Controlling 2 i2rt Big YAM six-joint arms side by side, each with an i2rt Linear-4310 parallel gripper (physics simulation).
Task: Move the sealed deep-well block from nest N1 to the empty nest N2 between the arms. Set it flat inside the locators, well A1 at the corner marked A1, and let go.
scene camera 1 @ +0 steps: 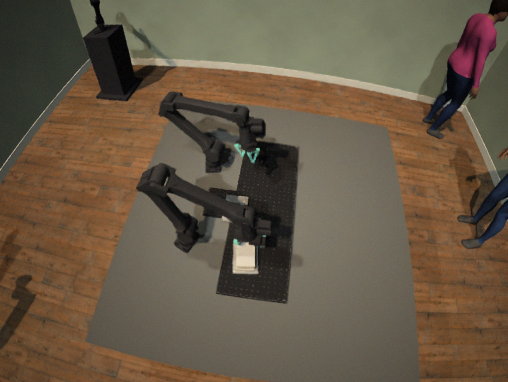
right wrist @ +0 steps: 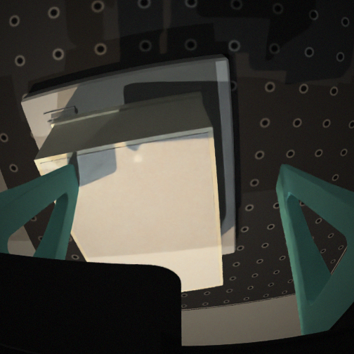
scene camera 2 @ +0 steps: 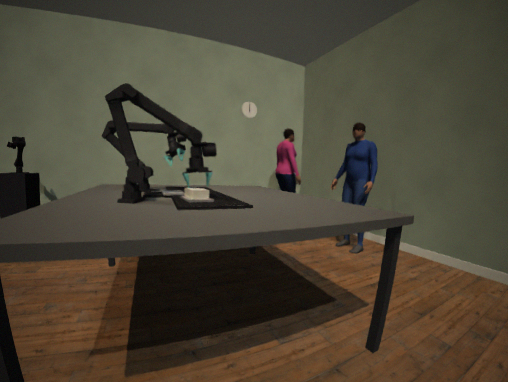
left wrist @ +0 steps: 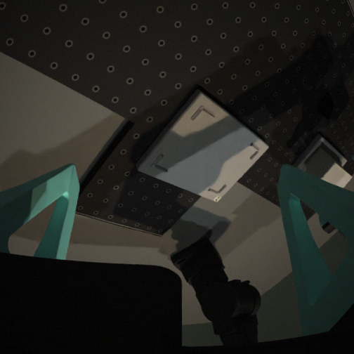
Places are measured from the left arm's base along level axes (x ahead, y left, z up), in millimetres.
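Pixels of known places: left gripper, fingertip midpoint: [scene camera 1: 247, 159] [scene camera 2: 176, 163]; right gripper, fingertip midpoint: [scene camera 1: 250, 245] [scene camera 2: 198, 187]; left arm's base at its link origin: [scene camera 1: 213, 164] [scene camera 2: 143, 190]; right arm's base at its link origin: [scene camera 1: 187, 240] [scene camera 2: 131, 201].
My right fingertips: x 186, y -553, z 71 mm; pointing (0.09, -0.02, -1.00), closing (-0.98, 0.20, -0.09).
Ahead of a thing's pixels: the offset from my right fingertips to its top centre. "spot": to the spot under its first point. Level surfaces: height alone.
The sealed deep-well block {dy -42, dx -26, dz -4 mm} [scene camera 1: 245, 255] [scene camera 2: 197, 193] [right wrist: 150, 200], pale cream, sits on nest N1 {spot: dy -118, dx -30, dz -47 mm} [scene camera 1: 245, 272] [right wrist: 227, 150]. My right gripper [scene camera 1: 249, 243] [scene camera 2: 198, 184] [right wrist: 177, 175] is open above it. In the right wrist view the block lies off-centre toward the picture-left finger, which overlaps its edge; wide space shows beside the other finger. Nest N2 {dy +236, dx -64, dz -43 mm} [scene camera 1: 242, 200] [left wrist: 205, 145] is a pale plate with four corner locators and holds no block. A small mark, unreadable, shows at its lower corner in the left wrist view. My left gripper [scene camera 1: 247, 157] [scene camera 2: 175, 162] [left wrist: 177, 175] is open, empty and high up.
A black perforated board {dz -56 mm} [scene camera 1: 275, 200] [scene camera 2: 235, 202] lies on the grey table {dz -71 mm} [scene camera 1: 345, 250] [scene camera 2: 300, 215] and runs under N1. The right arm's forearm passes over N2's edge in scene camera 1. Two people [scene camera 2: 287, 160] [scene camera 2: 359, 165] stand beyond the table.
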